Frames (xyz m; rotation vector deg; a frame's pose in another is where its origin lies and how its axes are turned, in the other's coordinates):
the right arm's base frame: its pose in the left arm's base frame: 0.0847 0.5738 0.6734 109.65 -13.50 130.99
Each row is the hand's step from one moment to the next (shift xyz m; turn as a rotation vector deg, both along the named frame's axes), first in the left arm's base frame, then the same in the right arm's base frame.
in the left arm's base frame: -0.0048 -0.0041 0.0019 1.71 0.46 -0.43
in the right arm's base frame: 0.0026 0.0050 -0.0034 -0.71 -0.81 1.47
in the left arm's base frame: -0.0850 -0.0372 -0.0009 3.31 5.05 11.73
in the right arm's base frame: 0.0134 0.0546 -0.0738 11.05 -5.92 4.12
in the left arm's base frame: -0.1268 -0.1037 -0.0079 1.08 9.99 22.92
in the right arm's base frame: 0.0128 0.1287 -0.1008 22.52 -10.53 2.86
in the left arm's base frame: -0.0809 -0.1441 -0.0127 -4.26 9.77 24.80
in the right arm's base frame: -0.0005 0.1584 -0.0488 25.30 -9.21 -1.90
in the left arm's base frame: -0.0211 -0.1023 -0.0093 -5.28 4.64 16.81
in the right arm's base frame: -0.0070 0.1046 0.0002 17.54 -3.79 -3.16
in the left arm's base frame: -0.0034 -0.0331 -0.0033 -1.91 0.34 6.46
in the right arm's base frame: -0.0031 0.0331 0.0033 6.70 -0.07 -0.79
